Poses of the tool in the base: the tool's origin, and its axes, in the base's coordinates. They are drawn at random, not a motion.
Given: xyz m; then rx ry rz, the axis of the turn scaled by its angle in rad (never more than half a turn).
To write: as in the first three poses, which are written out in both.
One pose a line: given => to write
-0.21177 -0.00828 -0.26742 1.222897 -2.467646 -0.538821 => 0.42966 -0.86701 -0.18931 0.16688 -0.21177 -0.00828 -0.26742
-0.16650 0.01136 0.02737 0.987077 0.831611 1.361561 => 0.42428 0.35745 0.58524 0.59136 -0.16650 0.01136 0.02737
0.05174 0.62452 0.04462 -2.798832 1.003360 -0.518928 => -0.92556 0.33180 -0.17161 0.06166 0.05174 0.62452 0.04462
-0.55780 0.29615 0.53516 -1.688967 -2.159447 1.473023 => -0.54264 -0.69380 0.47326 0.01471 -0.55780 0.29615 0.53516
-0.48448 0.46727 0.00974 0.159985 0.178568 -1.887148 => 0.06846 0.07642 -0.80760 0.58074 -0.48448 0.46727 0.00974
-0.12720 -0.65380 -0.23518 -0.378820 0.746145 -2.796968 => -0.12896 0.25400 -0.95214 0.11084 -0.12720 -0.65380 -0.23518
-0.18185 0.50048 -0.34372 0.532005 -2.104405 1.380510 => 0.19849 -0.78516 0.51507 0.28076 -0.18185 0.50048 -0.34372
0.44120 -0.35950 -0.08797 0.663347 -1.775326 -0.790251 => 0.27640 -0.73973 -0.32928 0.51766 0.44120 -0.35950 -0.08797
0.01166 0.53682 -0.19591 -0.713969 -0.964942 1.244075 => -0.31416 -0.42460 0.54742 0.64911 0.01166 0.53682 -0.19591
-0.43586 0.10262 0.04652 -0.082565 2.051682 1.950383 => -0.02881 0.71580 0.68046 0.15418 -0.43586 0.10262 0.04652
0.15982 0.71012 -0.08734 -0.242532 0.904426 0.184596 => -0.11672 0.43524 0.08883 0.88828 0.15982 0.71012 -0.08734
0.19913 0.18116 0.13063 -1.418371 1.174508 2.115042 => -0.49860 0.41287 0.74349 0.16780 0.19913 0.18116 0.13063
